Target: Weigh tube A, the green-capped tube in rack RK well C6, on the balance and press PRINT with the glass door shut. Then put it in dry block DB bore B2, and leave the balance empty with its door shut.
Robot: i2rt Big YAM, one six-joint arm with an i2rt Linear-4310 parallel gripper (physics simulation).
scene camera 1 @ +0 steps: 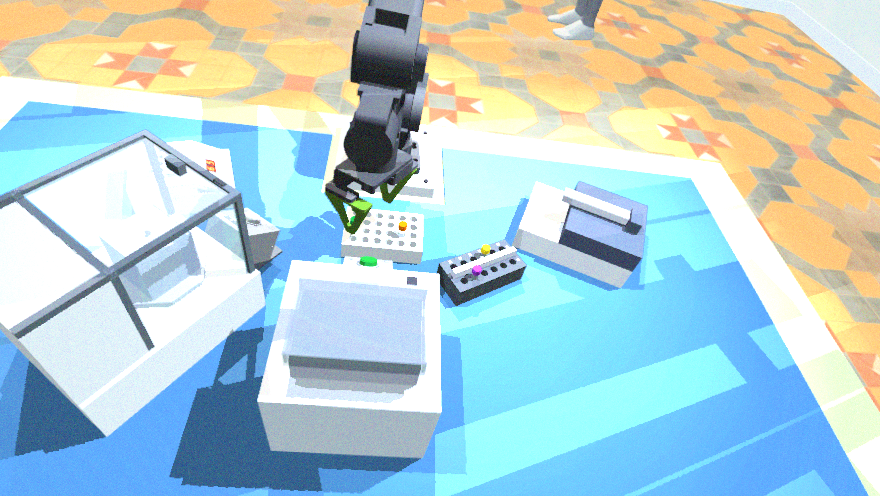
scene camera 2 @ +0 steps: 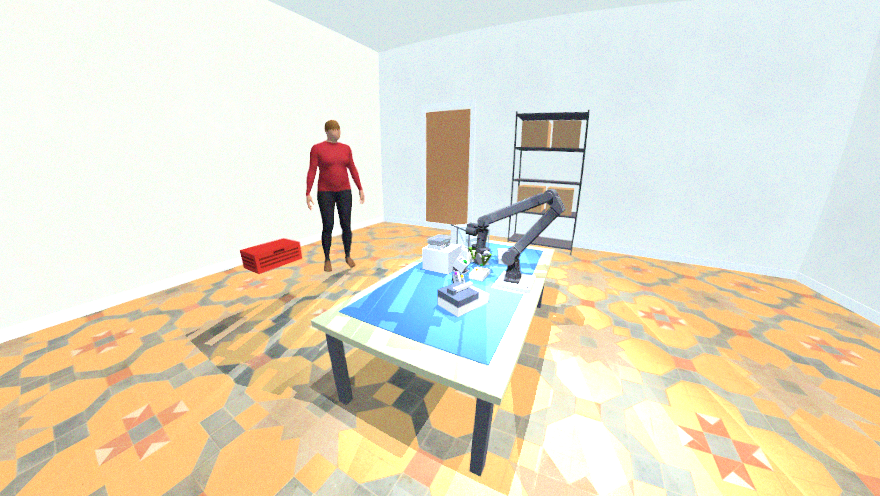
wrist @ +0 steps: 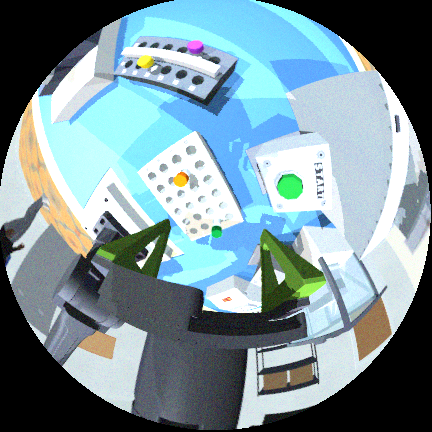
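Seen in the pictures: gripper, fingertip midpoint: [scene camera 1: 369, 216] [scene camera 2: 478, 262] [wrist: 214, 228]; arm's base, link origin: [scene camera 2: 512, 278].
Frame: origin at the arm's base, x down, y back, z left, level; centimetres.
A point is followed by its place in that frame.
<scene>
Tube A's green cap [scene camera 1: 353, 219] @(x -3.2, y -20.2, z -5.8 cm) [wrist: 216, 231] @(x -3.2, y -20.3, z -5.4 cm) shows at a corner well of the white rack [scene camera 1: 382, 252] @(x 0.3, y -23.7, z -1.1 cm) [wrist: 202, 154] @(x -0.8, y -23.4, z 2.6 cm). My gripper [scene camera 1: 370, 215] @(x -5.1, y -21.2, z -3.5 cm) [scene camera 2: 480, 257] @(x -5.1, y -21.2, z -3.5 cm) [wrist: 214, 228] @(x -5.1, y -21.2, z -3.5 cm) is open and empty above that end of the rack, and the cap appears between its green fingertips in the wrist view. The height gap is hard to judge. The glass-walled balance [scene camera 1: 215, 317] @(x -3.3, y -38.9, z -22.4 cm) stands at the left in scene camera 1; I cannot tell whether its door is shut. A dark block [scene camera 1: 486, 288] @(x 0.6, y -29.9, z 15.1 cm) [wrist: 220, 82] @(x 0.3, y -29.5, z 8.8 cm) with two rows of bores, likely the dry block, holds yellow-capped and magenta-capped tubes.
An orange-capped tube [scene camera 1: 402, 226] @(x -3.2, y -21.1, z 1.8 cm) [wrist: 180, 179] @(x -3.2, y -20.7, z 2.0 cm) stands in the rack. A green START button [scene camera 1: 368, 261] @(x -5.1, y -30.2, z -3.5 cm) [wrist: 290, 186] @(x -4.7, y -29.5, z -3.2 cm) sits beside a large white machine [scene camera 1: 345, 431] @(x -5.0, y -54.2, z -5.7 cm). A dark-lidded device [scene camera 1: 600, 221] @(x -5.8, y -20.0, z 35.0 cm) [scene camera 2: 459, 298] @(x -5.7, y -15.7, z 43.5 cm) stands right of the dark block. A person [scene camera 2: 333, 166] stands beyond the table.
</scene>
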